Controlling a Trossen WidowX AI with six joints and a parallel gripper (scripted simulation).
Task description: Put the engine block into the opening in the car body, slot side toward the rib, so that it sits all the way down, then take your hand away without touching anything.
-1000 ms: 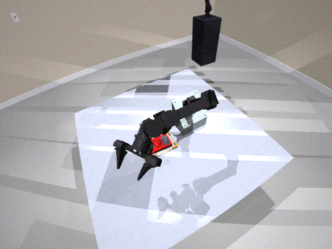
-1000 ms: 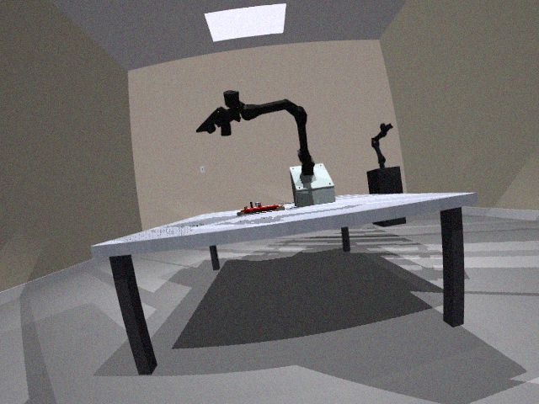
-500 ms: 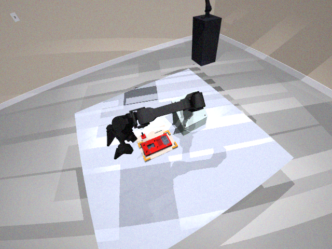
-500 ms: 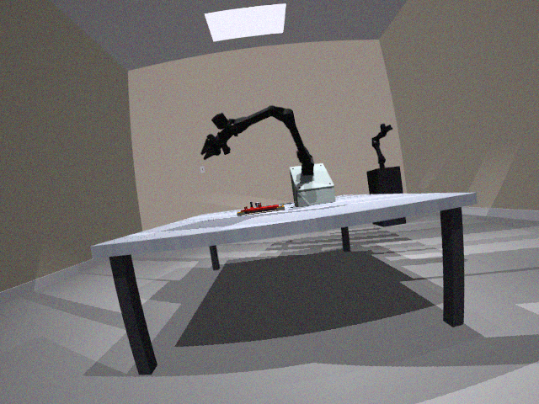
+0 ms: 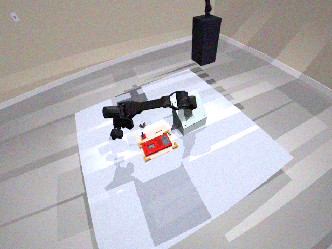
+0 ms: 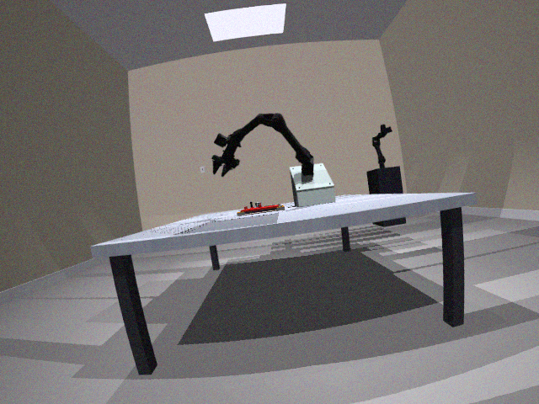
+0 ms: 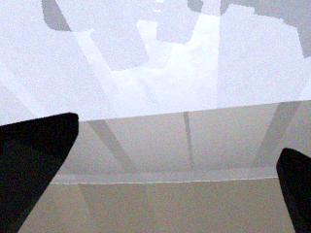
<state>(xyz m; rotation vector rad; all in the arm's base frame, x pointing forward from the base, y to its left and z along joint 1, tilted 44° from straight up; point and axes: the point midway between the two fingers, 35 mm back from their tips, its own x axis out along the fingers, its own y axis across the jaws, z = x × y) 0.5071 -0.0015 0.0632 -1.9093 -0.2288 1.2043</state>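
My gripper tip is 190 mm past the grey engine block, 170 mm to the left of it and 220 mm above it.
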